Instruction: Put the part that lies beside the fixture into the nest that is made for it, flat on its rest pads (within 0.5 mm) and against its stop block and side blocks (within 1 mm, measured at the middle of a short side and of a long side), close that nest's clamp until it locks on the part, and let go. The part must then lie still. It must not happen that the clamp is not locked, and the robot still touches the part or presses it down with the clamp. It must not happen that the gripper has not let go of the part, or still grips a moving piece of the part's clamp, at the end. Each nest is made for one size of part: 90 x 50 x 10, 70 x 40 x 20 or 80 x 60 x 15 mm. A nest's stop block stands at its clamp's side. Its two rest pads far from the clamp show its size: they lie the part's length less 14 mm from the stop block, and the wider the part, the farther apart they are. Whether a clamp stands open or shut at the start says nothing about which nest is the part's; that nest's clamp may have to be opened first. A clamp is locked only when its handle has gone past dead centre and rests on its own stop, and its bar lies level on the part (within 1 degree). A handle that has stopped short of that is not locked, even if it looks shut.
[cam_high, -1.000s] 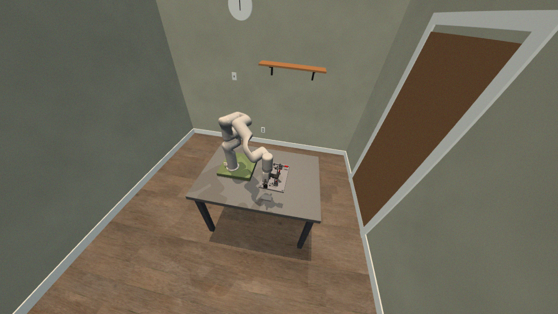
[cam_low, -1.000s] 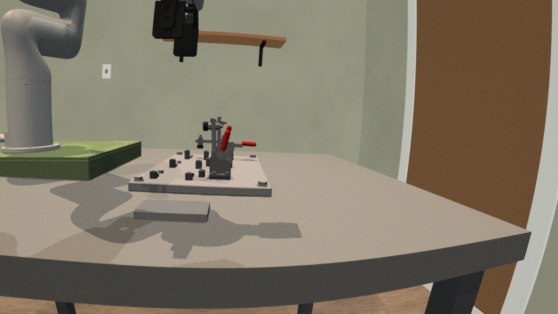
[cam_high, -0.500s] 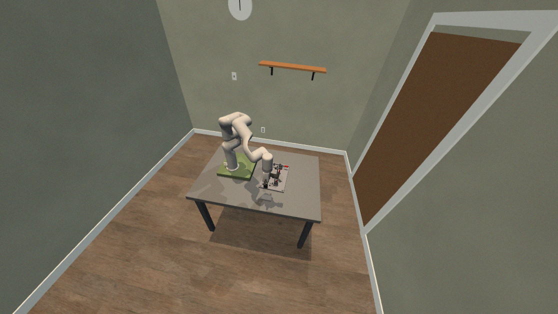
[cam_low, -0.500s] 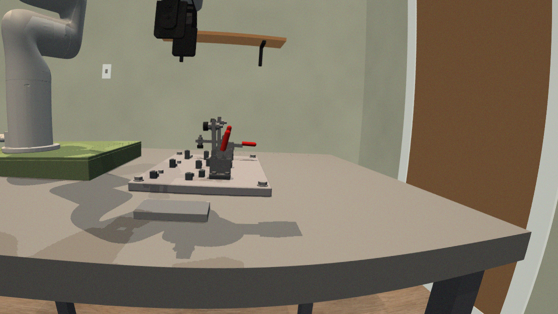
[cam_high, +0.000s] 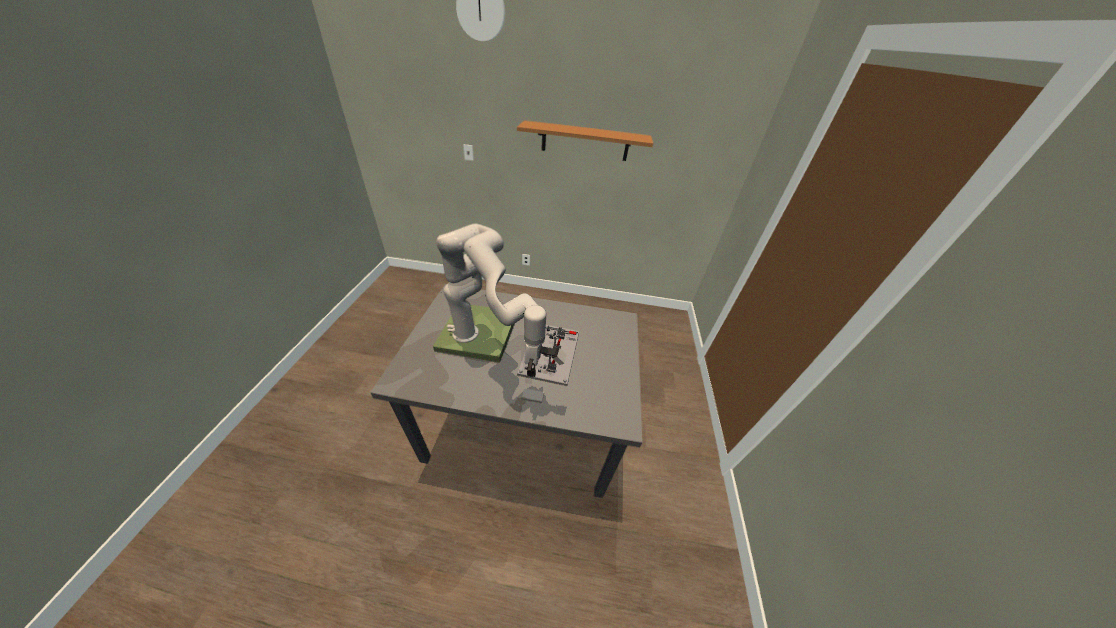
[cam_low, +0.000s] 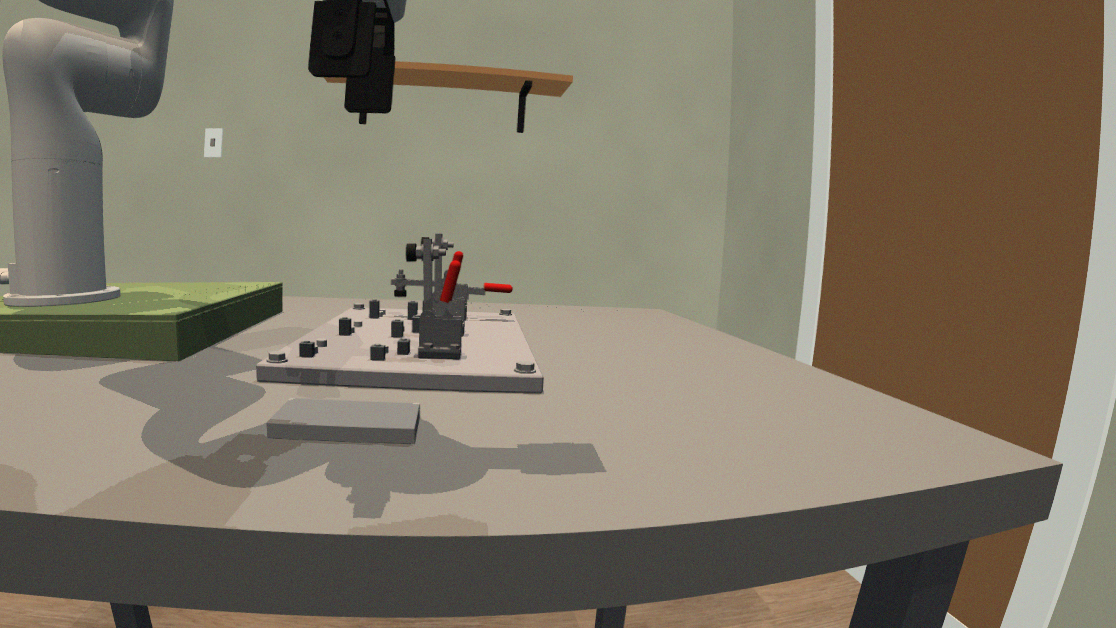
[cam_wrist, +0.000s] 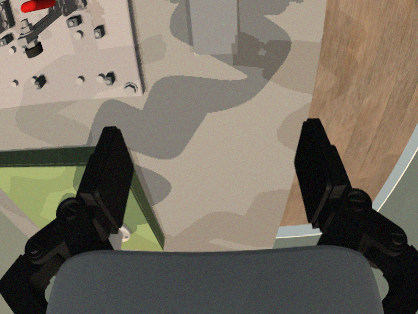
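My gripper is now 21 cm above the flat grey part. Also, from my hand: fixture plate: 26 cm to the left, 21 cm below, 5 cm ahead.
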